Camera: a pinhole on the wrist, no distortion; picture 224 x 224 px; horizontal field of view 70.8 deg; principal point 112.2 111.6 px. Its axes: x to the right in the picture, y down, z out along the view. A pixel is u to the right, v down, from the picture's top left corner.
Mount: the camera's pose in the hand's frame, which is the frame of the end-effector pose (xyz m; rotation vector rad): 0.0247 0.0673 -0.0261 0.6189 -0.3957 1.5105
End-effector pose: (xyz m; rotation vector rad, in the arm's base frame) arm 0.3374 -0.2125 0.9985 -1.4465 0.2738 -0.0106
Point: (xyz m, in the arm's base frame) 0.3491 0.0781 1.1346
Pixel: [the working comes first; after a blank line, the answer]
In the camera's frame: 0.0607 0.1373 0.3439

140 175
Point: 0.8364 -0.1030 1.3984
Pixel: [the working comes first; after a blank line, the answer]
In the camera's frame: -0.2408 -0.3050 0.5747

46 28
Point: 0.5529 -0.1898 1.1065
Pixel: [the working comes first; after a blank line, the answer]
In the camera's frame: -0.0958 -0.1365 0.2230

45 15
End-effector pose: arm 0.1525 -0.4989 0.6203 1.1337 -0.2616 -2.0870
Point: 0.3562 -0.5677 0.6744
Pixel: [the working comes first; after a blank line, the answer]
In the camera's frame: 0.0298 0.0634 -0.1505

behind the camera
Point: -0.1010 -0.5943 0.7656
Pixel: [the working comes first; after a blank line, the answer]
In the camera's frame: 0.1531 0.0122 0.2969

193 118
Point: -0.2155 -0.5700 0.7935
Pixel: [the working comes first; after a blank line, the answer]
In the camera's frame: 0.1662 0.0243 0.4159

175 121
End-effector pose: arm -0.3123 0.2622 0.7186 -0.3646 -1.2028 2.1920
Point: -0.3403 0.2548 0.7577
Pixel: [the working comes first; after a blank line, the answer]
In the camera's frame: -0.0291 0.0184 0.1037

68 140
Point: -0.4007 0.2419 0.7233
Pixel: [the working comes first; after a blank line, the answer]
In the camera's frame: 0.0297 -0.0186 0.0904

164 79
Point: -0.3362 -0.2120 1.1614
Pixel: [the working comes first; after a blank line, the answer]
In the camera's frame: 0.1603 0.3686 0.5753

156 213
